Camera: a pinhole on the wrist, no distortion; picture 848 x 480 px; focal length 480.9 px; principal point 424.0 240.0 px. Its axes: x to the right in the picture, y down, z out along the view. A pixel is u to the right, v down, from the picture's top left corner.
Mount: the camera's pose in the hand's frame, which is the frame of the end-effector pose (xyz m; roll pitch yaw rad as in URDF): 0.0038 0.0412 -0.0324 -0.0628 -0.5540 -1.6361
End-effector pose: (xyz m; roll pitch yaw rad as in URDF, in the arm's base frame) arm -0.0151 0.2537 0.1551 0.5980 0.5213 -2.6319
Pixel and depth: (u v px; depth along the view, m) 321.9 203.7 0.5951
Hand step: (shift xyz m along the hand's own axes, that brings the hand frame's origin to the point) 0.0238 0.4622 0.4086
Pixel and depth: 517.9 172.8 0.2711
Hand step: -0.0105 0.1409 0.2276
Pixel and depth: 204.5 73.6 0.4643
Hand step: -0.0991 0.4782 0.2588
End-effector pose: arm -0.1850 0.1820 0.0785 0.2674 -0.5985 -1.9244
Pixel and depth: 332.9 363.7 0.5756
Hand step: 0.2128 0.4184 0.3909
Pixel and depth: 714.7 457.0 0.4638
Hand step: 0.2412 0.0239 0.4976
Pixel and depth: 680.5 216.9 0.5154
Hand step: 0.0139 0.0783 0.5510
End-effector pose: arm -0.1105 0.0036 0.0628 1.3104 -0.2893 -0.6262
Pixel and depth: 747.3 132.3 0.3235
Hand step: -0.0489 0.0319 0.3605
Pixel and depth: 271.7 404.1 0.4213
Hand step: 0.1949 0.3593 0.2473
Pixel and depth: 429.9 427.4 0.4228
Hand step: 0.2082 0.2404 0.3204
